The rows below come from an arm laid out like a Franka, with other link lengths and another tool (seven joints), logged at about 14 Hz.
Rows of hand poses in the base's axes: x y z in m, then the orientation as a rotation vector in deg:
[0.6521, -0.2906, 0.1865, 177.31, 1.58, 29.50]
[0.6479, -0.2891, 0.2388, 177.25, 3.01, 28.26]
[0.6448, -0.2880, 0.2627, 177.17, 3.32, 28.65]
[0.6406, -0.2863, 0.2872, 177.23, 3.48, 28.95]
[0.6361, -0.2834, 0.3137, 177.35, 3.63, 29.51]
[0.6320, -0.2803, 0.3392, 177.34, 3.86, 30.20]
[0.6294, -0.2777, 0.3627, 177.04, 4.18, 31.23]
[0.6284, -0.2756, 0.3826, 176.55, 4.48, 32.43]
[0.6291, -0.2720, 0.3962, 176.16, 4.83, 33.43]
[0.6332, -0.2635, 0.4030, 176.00, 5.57, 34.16]
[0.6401, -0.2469, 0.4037, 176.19, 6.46, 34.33]
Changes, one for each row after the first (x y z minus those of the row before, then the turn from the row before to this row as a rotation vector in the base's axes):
[-0.0042, 0.0015, 0.0523, -0.39, 0.77, 0.86]
[-0.0031, 0.0011, 0.0239, -0.04, -0.25, 0.20]
[-0.0042, 0.0017, 0.0245, 0.10, -0.18, 0.12]
[-0.0045, 0.0029, 0.0265, 0.20, -0.34, 0.13]
[-0.0041, 0.0031, 0.0255, 0.09, -0.43, 0.16]
[-0.0026, 0.0026, 0.0235, -0.13, -0.68, 0.19]
[-0.0010, 0.0021, 0.0199, -0.27, -0.81, 0.15]
[0.0007, 0.0036, 0.0136, -0.21, -0.68, 0.19]
[0.0041, 0.0085, 0.0068, -0.07, -0.47, 0.47]
[0.0069, 0.0166, 0.0007, 0.14, -0.07, 0.60]

